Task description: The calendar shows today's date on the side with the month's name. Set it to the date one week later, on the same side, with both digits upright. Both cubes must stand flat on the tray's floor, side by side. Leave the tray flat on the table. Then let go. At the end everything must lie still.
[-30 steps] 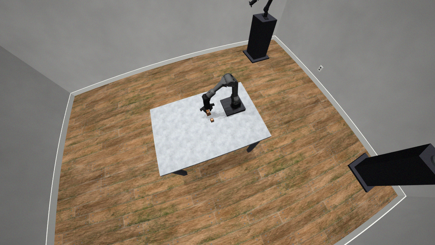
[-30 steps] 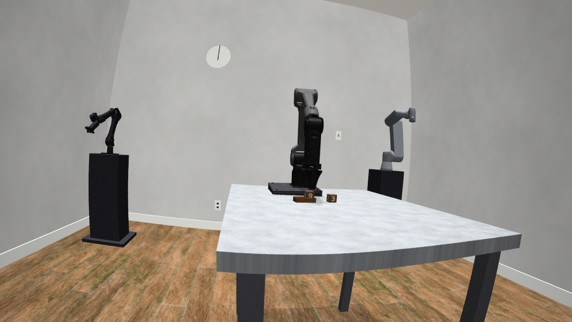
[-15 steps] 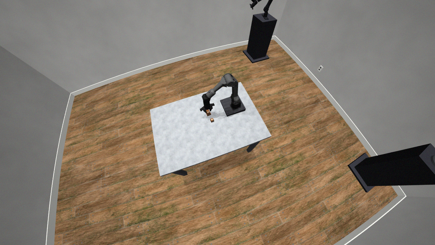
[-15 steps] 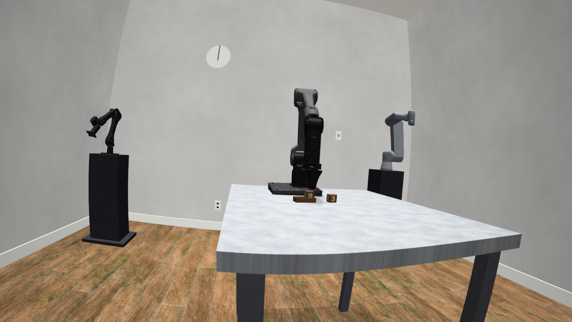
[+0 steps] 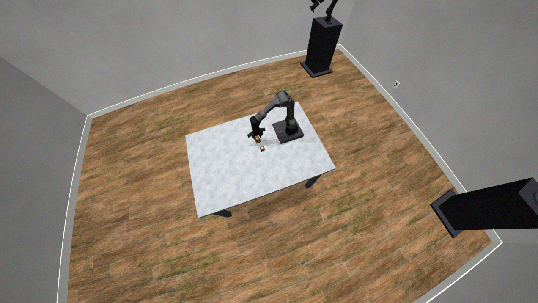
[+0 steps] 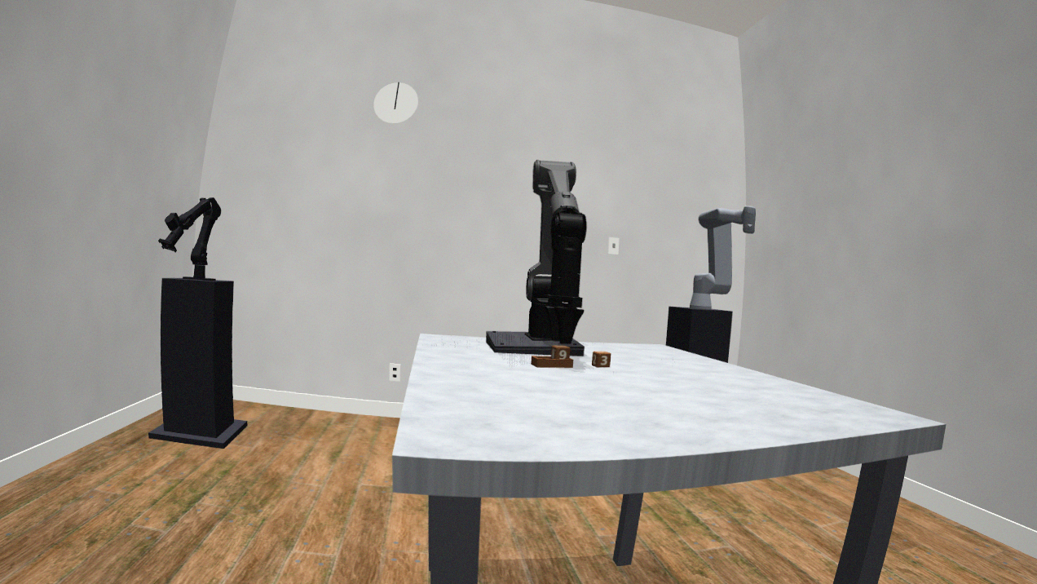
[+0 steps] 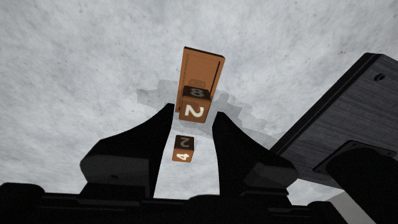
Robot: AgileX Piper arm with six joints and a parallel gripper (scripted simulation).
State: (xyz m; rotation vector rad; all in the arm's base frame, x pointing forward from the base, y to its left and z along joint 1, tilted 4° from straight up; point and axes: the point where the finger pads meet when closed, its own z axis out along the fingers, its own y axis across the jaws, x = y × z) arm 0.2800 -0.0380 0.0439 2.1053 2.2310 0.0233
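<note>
Right now the tray is 40 mm below my hand and 20 mm to the right of it. From my hand the other things lie so: brown cube (90 mm to the left, 40 mm below).
</note>
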